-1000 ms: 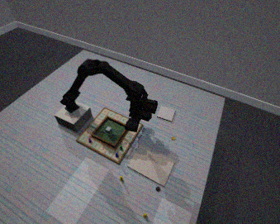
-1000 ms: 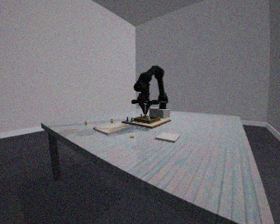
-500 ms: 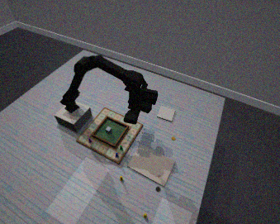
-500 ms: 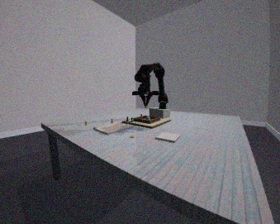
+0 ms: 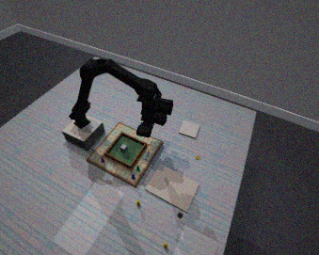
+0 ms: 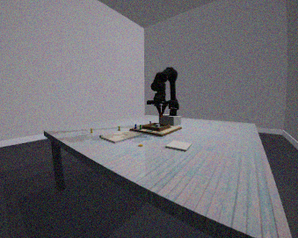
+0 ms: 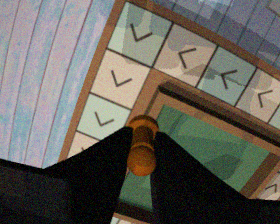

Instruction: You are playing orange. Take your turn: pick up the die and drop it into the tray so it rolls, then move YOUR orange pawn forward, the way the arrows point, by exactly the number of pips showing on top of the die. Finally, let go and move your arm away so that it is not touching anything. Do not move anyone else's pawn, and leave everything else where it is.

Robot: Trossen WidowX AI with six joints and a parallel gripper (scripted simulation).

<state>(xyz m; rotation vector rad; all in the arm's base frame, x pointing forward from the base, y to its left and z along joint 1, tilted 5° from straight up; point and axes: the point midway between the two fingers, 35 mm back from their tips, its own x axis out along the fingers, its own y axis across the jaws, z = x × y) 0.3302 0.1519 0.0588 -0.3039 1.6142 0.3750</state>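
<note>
My gripper tip is now 70 mm past the white die, 110 mm to the left of it and 100 mm above it. Round my gripper tip: green tray (60 mm behind, 100 mm to the right, 110 mm below); orange pawn (right at my gripper tip); green pawn (60 mm ahead, 150 mm to the right, 90 mm below).
</note>
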